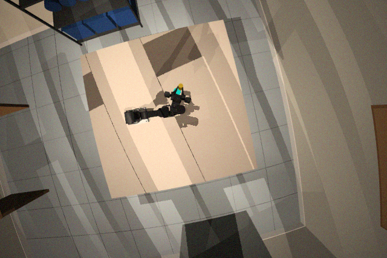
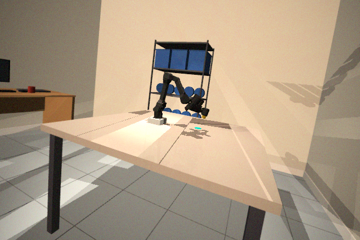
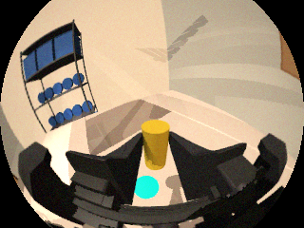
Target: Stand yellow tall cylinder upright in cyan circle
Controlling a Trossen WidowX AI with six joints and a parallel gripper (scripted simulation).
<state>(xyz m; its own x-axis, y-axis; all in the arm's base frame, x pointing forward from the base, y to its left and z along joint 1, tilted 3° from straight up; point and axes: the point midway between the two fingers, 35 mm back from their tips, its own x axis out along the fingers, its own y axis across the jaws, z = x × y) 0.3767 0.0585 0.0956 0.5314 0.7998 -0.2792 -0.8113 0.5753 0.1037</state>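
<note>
The cyan circle lies 4 cm behind my gripper tip and 15 cm below it. Round my gripper tip: yellow tall cylinder (2 cm below).
</note>
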